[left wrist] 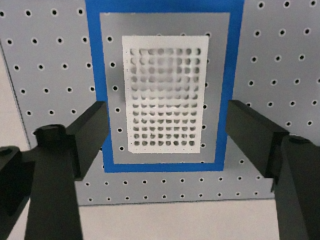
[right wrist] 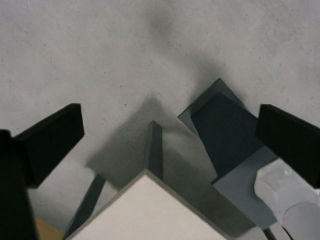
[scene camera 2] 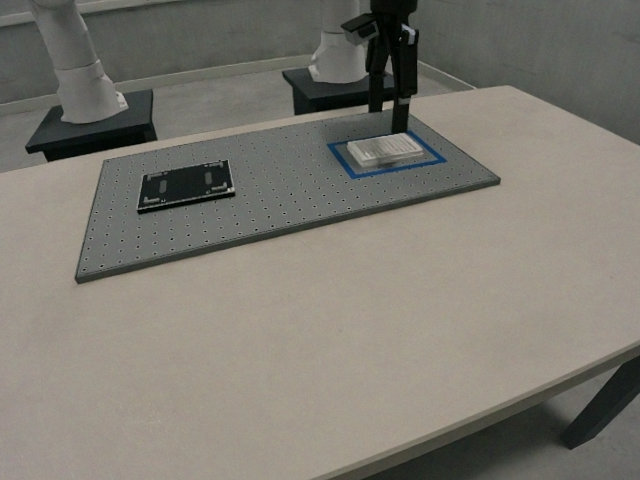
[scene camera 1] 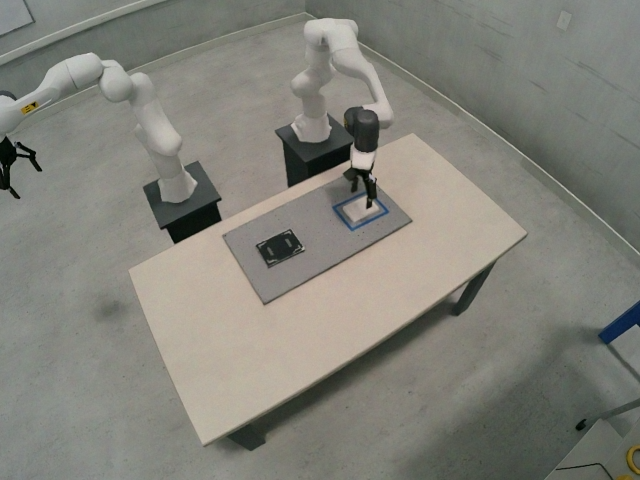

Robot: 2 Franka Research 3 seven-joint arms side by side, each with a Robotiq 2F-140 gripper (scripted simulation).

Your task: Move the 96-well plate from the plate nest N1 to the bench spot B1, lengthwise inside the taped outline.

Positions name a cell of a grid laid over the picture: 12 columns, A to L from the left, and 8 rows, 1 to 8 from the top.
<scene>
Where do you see a white 96-well plate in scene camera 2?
H3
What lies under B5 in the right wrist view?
The right gripper.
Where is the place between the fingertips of the left gripper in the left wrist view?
At G4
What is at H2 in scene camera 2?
The left gripper.
</scene>
